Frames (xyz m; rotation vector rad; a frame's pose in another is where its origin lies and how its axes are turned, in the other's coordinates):
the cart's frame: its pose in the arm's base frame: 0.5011 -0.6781 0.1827 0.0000 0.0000 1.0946
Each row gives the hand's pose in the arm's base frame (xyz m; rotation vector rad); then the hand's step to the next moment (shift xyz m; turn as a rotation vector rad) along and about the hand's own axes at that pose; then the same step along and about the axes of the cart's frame.
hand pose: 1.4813 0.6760 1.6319 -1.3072 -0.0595 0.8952
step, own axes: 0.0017 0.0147 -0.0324 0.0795 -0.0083 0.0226
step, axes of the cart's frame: -0.0179 -0.0203 -0.0232 0.0797 -0.0113 -0.0206
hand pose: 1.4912 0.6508 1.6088 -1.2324 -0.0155 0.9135
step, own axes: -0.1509 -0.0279 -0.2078 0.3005 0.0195 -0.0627
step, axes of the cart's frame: -0.2221 -0.1313 0.0120 0.2162 -0.1314 -0.1749
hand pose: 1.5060 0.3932 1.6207 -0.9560 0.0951 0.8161
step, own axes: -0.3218 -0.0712 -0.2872 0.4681 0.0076 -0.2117
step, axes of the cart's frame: -0.4246 -0.1034 0.0106 0.2749 -0.2880 -0.3248
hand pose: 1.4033 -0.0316 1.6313 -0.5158 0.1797 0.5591
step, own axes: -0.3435 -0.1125 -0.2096 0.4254 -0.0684 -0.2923
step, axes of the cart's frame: -0.4142 0.0461 -0.0303 0.1735 -0.3447 -0.3495
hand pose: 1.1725 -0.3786 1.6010 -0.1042 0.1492 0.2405
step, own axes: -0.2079 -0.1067 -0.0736 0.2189 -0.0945 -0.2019
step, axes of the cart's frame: -0.2259 0.0899 -0.0302 0.0363 -0.2132 -0.2255
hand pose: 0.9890 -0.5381 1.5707 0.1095 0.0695 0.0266
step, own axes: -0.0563 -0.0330 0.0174 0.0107 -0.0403 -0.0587
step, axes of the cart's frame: -0.0572 0.0315 0.0174 -0.0262 -0.0219 -0.0634
